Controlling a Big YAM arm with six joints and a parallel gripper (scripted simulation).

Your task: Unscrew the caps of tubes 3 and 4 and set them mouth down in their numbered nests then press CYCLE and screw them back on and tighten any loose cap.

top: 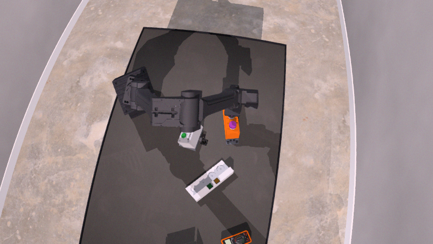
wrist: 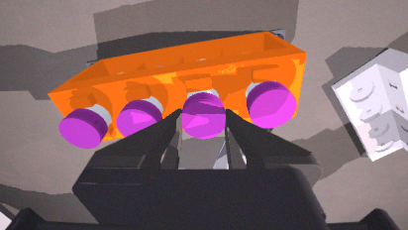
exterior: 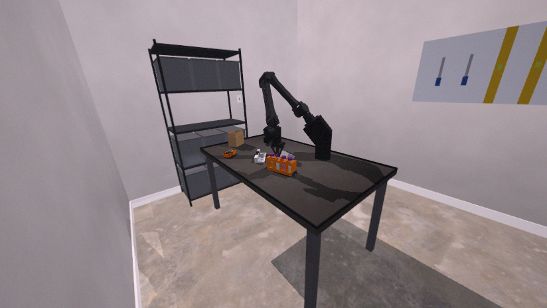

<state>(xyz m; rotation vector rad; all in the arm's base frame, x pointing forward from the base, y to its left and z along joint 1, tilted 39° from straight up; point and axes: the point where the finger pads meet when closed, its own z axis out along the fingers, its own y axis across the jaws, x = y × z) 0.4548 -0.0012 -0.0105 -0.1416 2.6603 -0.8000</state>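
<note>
The cap lies 5 cm to the right of my hand, 1 cm below it and 1 cm ahead of it. Also, from my hand: green key 22 cm behind, 10 cm to the right, 6 cm below; blue key 20 cm behind, 6 cm below, 5 cm to the right; key housing 19 cm behind, 8 cm to the right, 7 cm below.
</note>
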